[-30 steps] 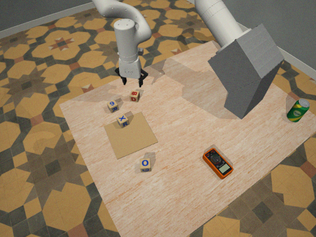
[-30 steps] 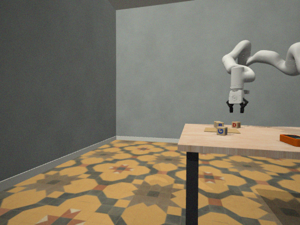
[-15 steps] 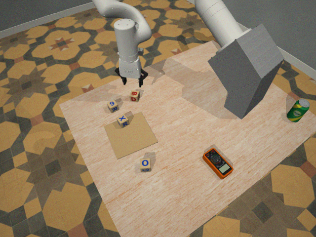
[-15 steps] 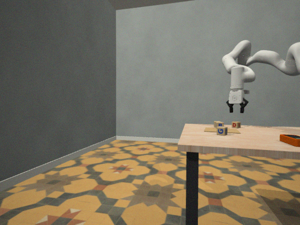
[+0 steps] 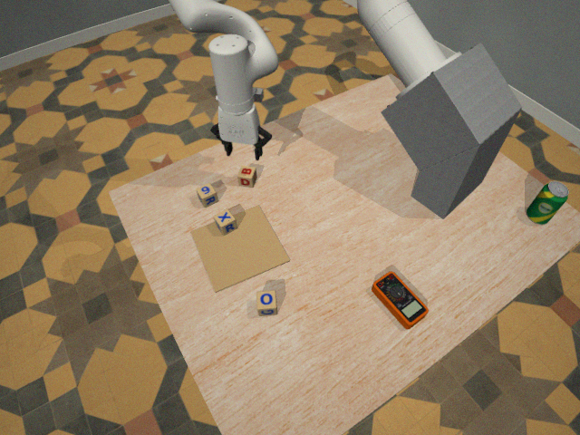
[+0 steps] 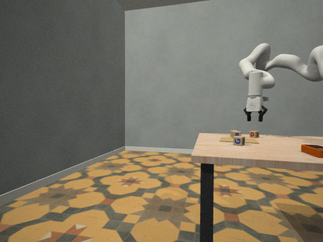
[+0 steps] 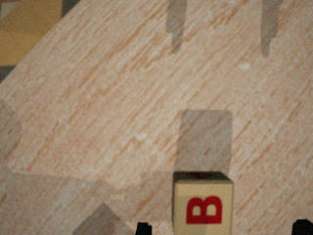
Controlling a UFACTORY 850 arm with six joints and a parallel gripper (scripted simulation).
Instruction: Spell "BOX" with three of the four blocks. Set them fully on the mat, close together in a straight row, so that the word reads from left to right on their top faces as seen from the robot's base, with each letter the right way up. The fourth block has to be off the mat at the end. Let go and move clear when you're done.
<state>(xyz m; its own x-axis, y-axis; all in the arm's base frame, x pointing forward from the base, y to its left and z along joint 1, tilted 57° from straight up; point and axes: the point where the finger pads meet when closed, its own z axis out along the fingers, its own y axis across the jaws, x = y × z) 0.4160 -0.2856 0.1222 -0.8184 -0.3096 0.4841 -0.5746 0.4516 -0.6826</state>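
The B block is 100 mm below my hand. Also, from my hand: X block: 150 mm ahead, 100 mm below, 90 mm to the left; then O block: 340 mm to the left, 210 mm ahead, 100 mm below; then tan mat: 160 mm to the left, 160 mm ahead, 120 mm below.
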